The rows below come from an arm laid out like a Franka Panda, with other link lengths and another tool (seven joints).
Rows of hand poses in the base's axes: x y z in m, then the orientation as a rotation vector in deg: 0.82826 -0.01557 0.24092 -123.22 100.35 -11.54; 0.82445 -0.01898 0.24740 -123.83 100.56 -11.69; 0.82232 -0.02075 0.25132 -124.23 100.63 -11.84; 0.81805 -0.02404 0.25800 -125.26 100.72 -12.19; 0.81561 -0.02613 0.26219 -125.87 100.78 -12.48; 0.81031 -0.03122 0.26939 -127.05 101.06 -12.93; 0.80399 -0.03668 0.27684 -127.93 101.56 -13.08; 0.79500 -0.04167 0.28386 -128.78 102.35 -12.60
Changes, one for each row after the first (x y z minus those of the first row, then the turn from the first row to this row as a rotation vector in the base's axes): -0.00381 -0.00341 0.00648 -0.55 0.32 0.10; -0.00594 -0.00518 0.01040 -0.91 0.46 0.19; -0.01021 -0.00847 0.01708 -1.78 0.83 0.49; -0.01265 -0.01056 0.02127 -2.34 1.01 0.65; -0.01795 -0.01565 0.02847 -3.43 1.49 0.88; -0.02427 -0.02111 0.03592 -4.26 2.07 0.90; -0.03326 -0.02610 0.04294 -4.87 3.08 0.84
